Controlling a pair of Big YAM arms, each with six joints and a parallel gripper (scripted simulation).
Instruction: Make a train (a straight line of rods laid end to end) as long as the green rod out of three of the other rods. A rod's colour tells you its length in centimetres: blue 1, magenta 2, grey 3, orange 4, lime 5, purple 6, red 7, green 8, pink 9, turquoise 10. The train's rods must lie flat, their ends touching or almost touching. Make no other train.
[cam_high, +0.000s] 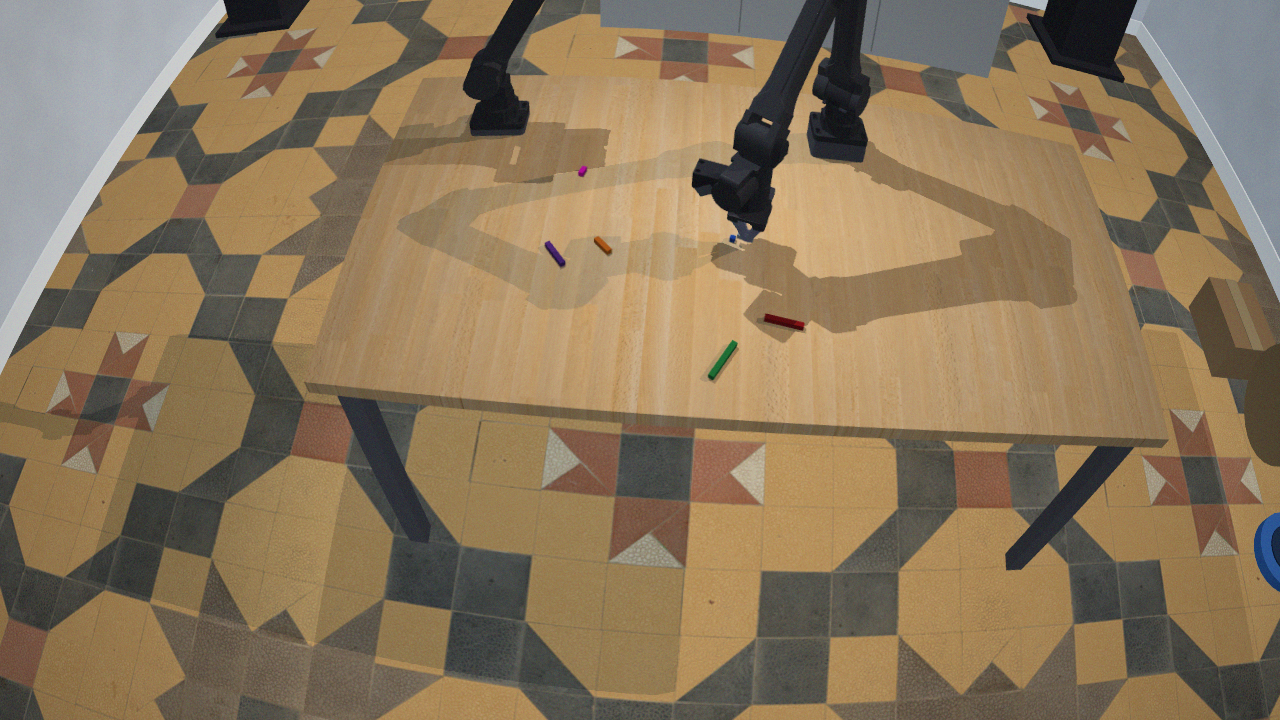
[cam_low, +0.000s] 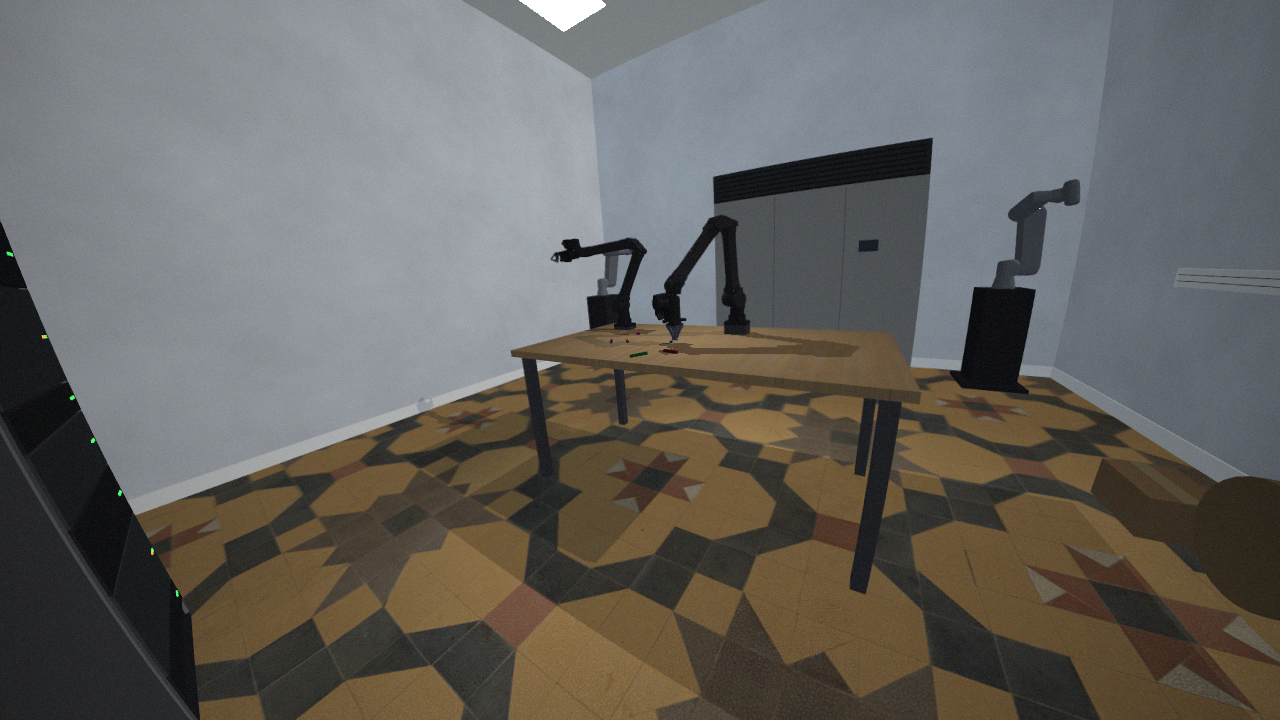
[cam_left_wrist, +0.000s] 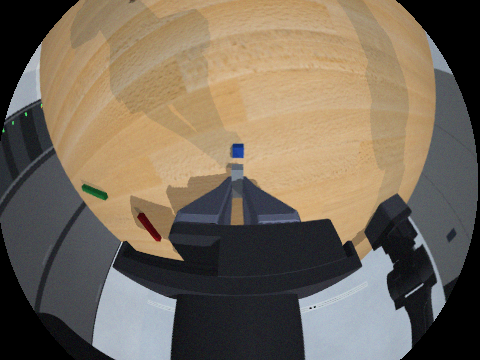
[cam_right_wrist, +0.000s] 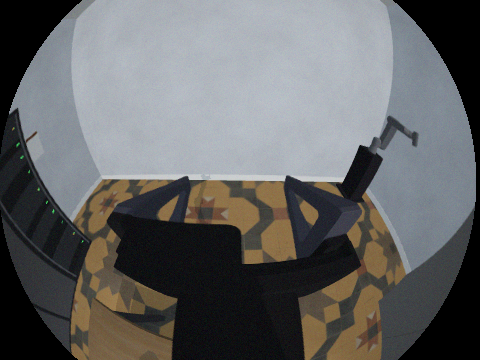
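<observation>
The grey rod lies right at my left hand. From my left hand the other things lie so: green rod: 260 mm ahead, 40 mm to the right, 20 mm below; blue rod: 10 mm behind, 30 mm to the right, 20 mm below; red rod: 170 mm ahead, 70 mm to the left, 20 mm below.
</observation>
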